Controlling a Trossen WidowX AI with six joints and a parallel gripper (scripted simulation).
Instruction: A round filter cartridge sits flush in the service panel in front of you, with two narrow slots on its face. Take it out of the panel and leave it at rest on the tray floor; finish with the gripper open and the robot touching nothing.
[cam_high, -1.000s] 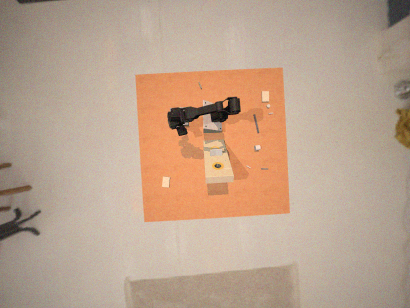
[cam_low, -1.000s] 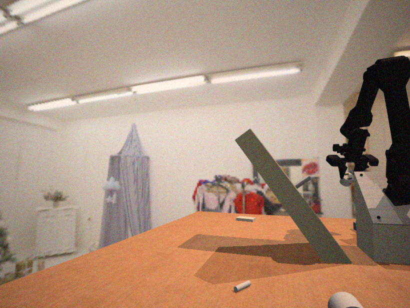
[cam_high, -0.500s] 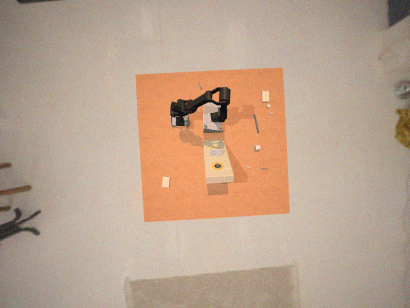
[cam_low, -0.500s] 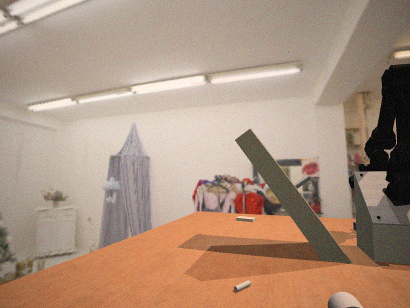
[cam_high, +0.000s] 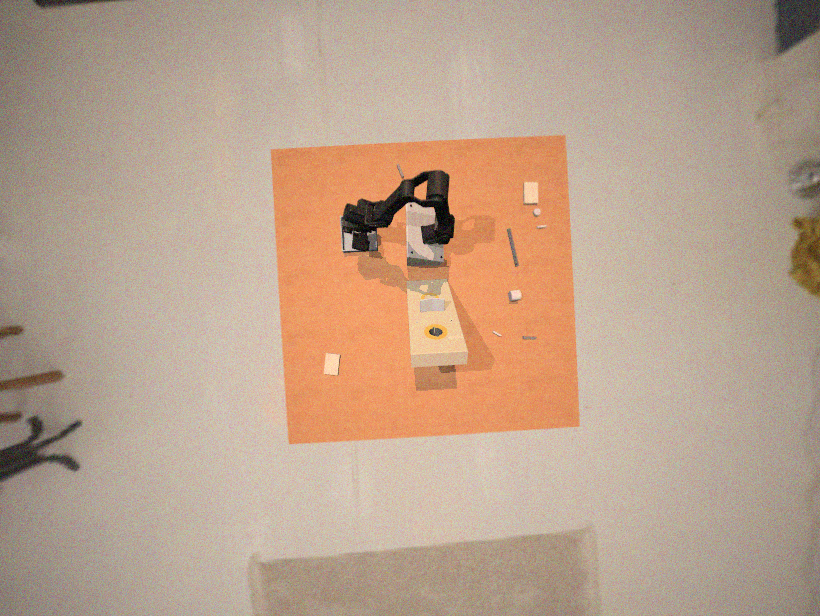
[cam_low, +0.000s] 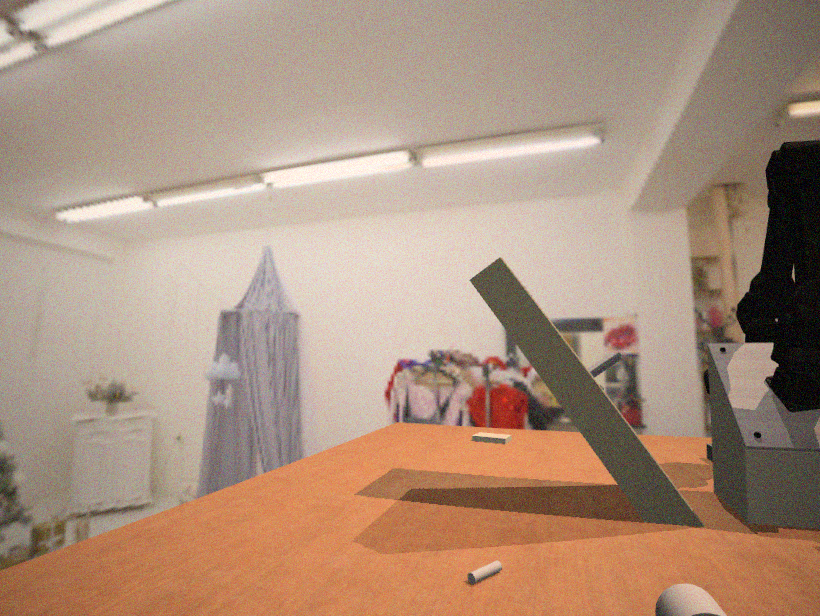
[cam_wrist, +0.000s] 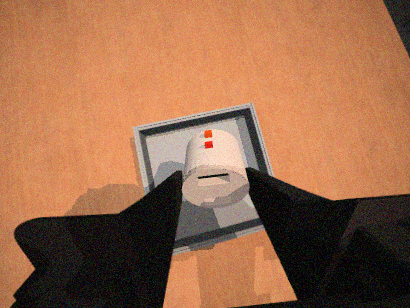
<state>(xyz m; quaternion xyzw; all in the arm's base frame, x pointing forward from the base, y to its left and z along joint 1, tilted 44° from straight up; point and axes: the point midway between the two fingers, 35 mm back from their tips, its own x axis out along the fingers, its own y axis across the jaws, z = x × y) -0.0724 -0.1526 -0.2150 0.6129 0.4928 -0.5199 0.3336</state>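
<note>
Now: the round filter cartridge right at my gripper tip. Round my gripper tip: blue-rimmed tray 90 mm below.
</note>
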